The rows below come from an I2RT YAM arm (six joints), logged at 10 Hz.
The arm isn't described. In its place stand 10 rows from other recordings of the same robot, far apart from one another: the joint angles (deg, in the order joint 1, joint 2, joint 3, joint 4, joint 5, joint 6), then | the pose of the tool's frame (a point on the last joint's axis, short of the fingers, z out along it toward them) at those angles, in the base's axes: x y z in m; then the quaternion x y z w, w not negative.
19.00, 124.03, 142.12, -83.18, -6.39, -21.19 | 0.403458 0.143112 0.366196 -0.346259 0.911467 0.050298 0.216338
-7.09, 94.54, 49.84, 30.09, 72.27, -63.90 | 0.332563 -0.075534 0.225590 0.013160 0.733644 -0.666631 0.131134
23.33, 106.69, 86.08, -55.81, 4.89, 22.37 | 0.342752 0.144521 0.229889 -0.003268 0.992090 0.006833 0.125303
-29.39, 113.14, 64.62, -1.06, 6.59, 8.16 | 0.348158 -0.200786 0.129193 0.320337 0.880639 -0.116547 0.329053
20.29, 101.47, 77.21, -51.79, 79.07, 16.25 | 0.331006 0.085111 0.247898 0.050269 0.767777 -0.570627 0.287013
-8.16, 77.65, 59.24, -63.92, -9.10, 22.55 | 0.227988 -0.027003 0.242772 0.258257 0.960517 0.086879 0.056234
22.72, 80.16, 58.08, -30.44, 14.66, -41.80 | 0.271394 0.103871 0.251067 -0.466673 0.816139 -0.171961 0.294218
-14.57, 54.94, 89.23, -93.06, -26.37, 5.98 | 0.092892 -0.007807 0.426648 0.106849 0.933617 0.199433 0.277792
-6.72, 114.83, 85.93, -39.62, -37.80, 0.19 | 0.411468 -0.026511 0.192184 -0.004236 0.931461 0.307685 0.194145
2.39, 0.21, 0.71, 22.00, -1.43, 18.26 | 0.101588 0.005129 0.218542 0.066414 0.551640 0.155835 0.816699
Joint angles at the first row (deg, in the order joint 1, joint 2, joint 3, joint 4, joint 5, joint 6):
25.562 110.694 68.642 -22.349 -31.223 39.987
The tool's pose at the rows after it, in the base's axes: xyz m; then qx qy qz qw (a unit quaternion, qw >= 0):
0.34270 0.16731 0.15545 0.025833 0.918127 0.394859 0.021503
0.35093 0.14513 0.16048 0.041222 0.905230 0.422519 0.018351
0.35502 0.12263 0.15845 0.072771 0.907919 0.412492 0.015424
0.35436 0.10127 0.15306 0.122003 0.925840 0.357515 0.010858
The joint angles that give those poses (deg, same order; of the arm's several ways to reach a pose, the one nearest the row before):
22.567 110.346 69.582 -23.375 -40.206 35.397
18.698 109.864 69.800 -24.228 -44.534 34.588
15.267 109.842 69.757 -26.786 -44.206 33.932
12.513 109.864 69.735 -31.463 -38.348 33.977

